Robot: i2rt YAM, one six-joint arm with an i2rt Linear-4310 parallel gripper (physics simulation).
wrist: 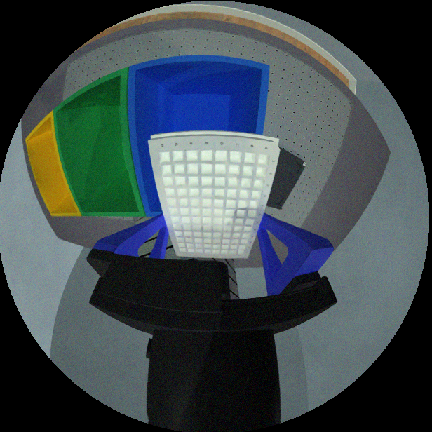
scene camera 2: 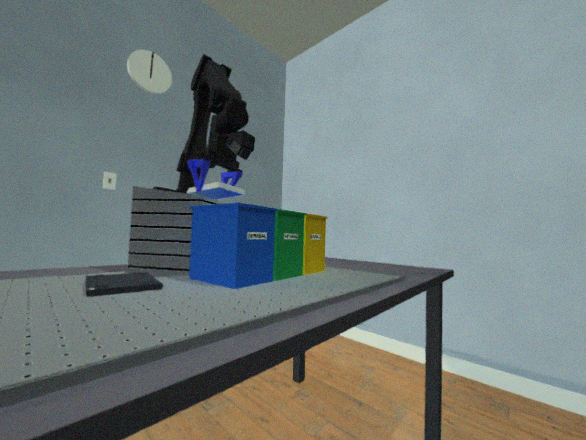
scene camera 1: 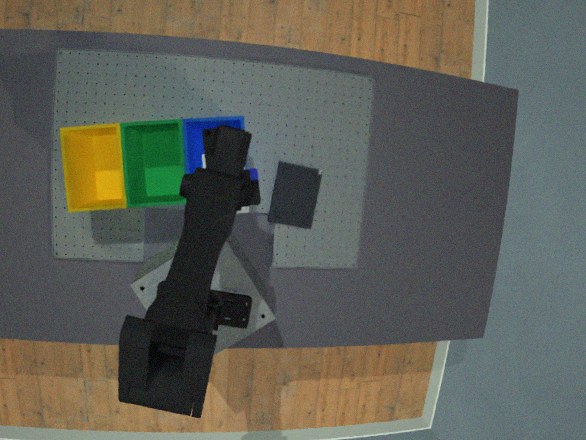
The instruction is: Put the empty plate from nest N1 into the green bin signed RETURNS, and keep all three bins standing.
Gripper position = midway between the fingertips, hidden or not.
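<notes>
Blue bin (scene camera 2: 232, 245), (wrist: 185, 92), (scene camera 1: 192, 128). Yellow bin (scene camera 1: 92, 156), (scene camera 2: 314, 225). Green bin (scene camera 1: 153, 151), (wrist: 91, 126), (scene camera 2: 289, 225). White plate (wrist: 213, 185). My gripper (scene camera 2: 212, 194).
</notes>
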